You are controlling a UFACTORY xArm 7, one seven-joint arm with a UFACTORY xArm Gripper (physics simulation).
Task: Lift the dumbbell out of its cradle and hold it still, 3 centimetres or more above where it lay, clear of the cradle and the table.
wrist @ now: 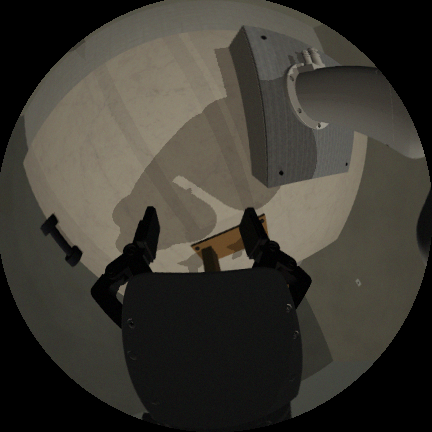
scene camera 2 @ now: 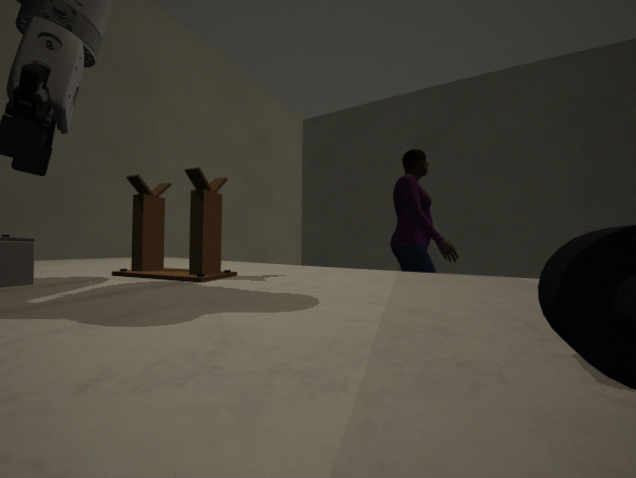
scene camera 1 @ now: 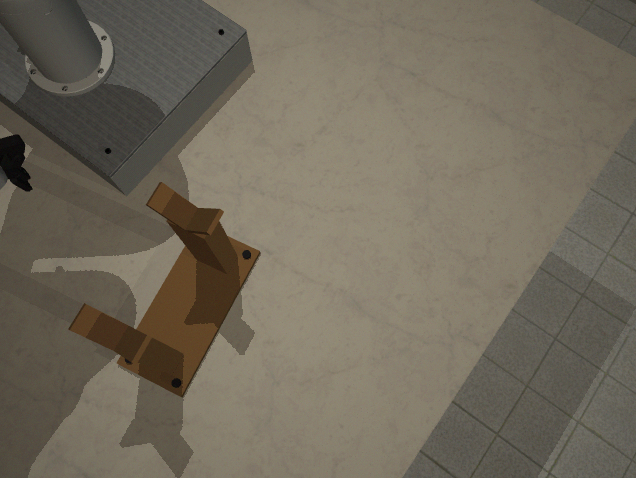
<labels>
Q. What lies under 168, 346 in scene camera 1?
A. A wooden cradle.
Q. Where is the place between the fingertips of the gripper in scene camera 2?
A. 22, 166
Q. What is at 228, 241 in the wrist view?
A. A wooden cradle.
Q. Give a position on a black dumbbell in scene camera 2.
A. At 579, 290
</labels>
